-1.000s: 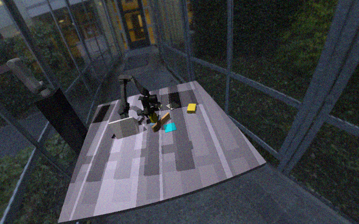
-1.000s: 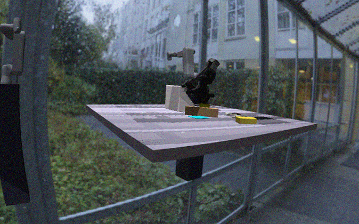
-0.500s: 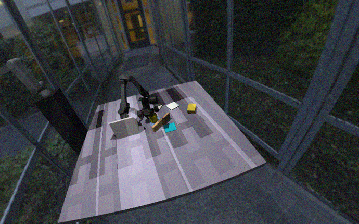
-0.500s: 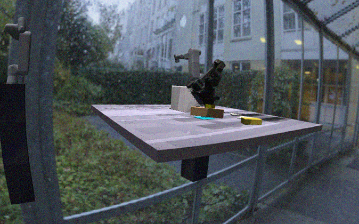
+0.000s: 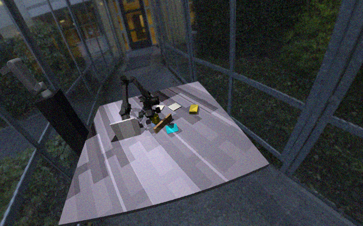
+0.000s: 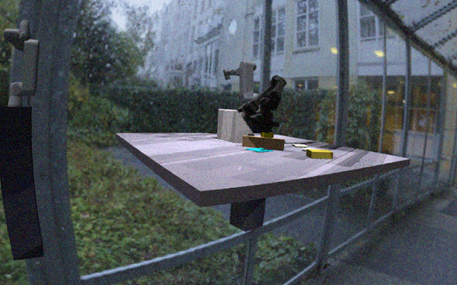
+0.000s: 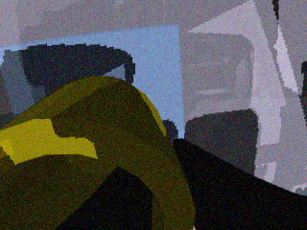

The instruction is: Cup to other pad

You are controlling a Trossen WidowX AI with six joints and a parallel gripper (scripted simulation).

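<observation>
My gripper tip is 3 cm short of the light blue pad, 1 cm to the left of it and 4 cm above it. Round my gripper tip: olive-yellow cup (2 cm ahead); wooden bar (8 cm ahead, 8 cm to the right, 2 cm below); cyan pad (13 cm ahead, 15 cm to the right, 4 cm below).
</observation>
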